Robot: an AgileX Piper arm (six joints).
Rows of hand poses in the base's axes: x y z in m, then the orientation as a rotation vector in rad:
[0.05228, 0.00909, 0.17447, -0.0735, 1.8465, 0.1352]
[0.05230, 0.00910, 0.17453, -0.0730, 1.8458, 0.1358]
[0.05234, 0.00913, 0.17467, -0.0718, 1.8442, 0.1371]
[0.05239, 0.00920, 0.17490, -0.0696, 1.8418, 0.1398]
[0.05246, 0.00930, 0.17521, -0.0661, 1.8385, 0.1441]
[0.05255, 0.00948, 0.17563, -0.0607, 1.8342, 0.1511]
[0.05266, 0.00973, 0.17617, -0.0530, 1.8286, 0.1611]
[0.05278, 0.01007, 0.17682, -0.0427, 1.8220, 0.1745]
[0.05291, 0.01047, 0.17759, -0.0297, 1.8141, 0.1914]
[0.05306, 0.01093, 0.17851, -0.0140, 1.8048, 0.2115]
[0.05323, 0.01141, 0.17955, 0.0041, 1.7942, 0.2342]
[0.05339, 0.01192, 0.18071, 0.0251, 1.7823, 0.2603]
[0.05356, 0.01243, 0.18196, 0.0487, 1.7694, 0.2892]
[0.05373, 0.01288, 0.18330, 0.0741, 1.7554, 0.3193]
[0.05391, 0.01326, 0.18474, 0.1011, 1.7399, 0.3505]
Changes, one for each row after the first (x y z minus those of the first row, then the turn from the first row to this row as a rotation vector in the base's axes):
[0.00002, 0.00001, 0.00006, 0.0007, -0.0006, 0.0000]
[0.00006, 0.00004, 0.00020, 0.0023, -0.0021, -0.0002]
[0.00011, 0.00011, 0.00043, 0.0055, -0.0043, -0.0003]
[0.00018, 0.00021, 0.00074, 0.0105, -0.0072, -0.0005]
[0.00027, 0.00039, 0.00116, 0.0184, -0.0108, -0.0006]
[0.00038, 0.00064, 0.00170, 0.0297, -0.0154, -0.0008]
[0.00050, 0.00098, 0.00235, 0.0448, -0.0207, -0.0009]
[0.00063, 0.00138, 0.00312, 0.0638, -0.0267, -0.0011]
[0.00078, 0.00184, 0.00404, 0.0866, -0.0337, -0.0015]
[0.00095, 0.00232, 0.00508, 0.1126, -0.0414, -0.0021]
[0.00111, 0.00283, 0.00624, 0.1426, -0.0496, -0.0030]
[0.00128, 0.00334, 0.00749, 0.1761, -0.0582, -0.0042]
[0.00145, 0.00379, 0.00883, 0.2116, -0.0671, -0.0059]
[0.00163, 0.00417, 0.01027, 0.2490, -0.0769, -0.0082]

